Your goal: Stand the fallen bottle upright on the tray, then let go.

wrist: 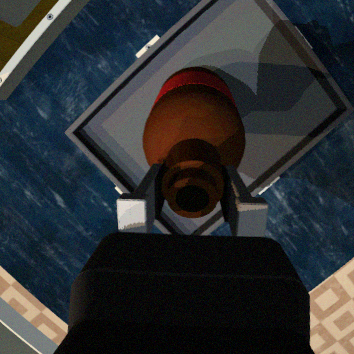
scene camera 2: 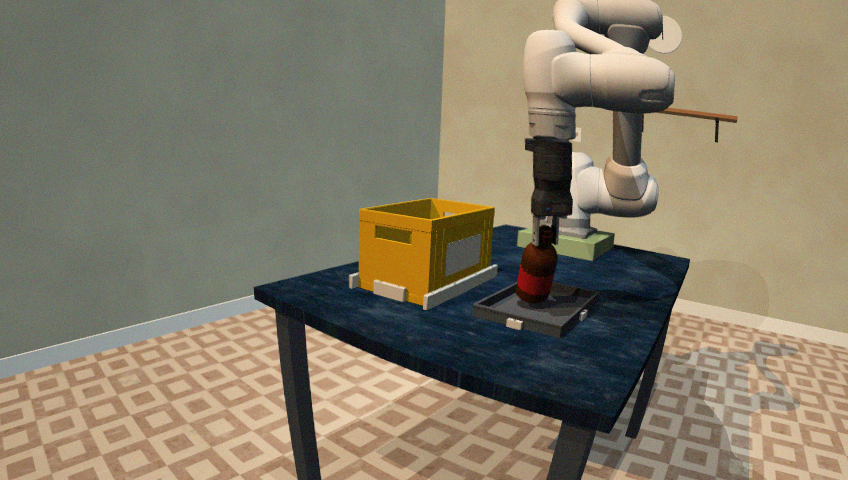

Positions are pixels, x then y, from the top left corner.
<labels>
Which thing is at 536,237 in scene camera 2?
The gripper.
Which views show the brown bottle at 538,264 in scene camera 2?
The wrist view and scene camera 2: all of them.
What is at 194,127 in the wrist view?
A brown bottle.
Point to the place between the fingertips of the gripper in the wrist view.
192,180
</labels>
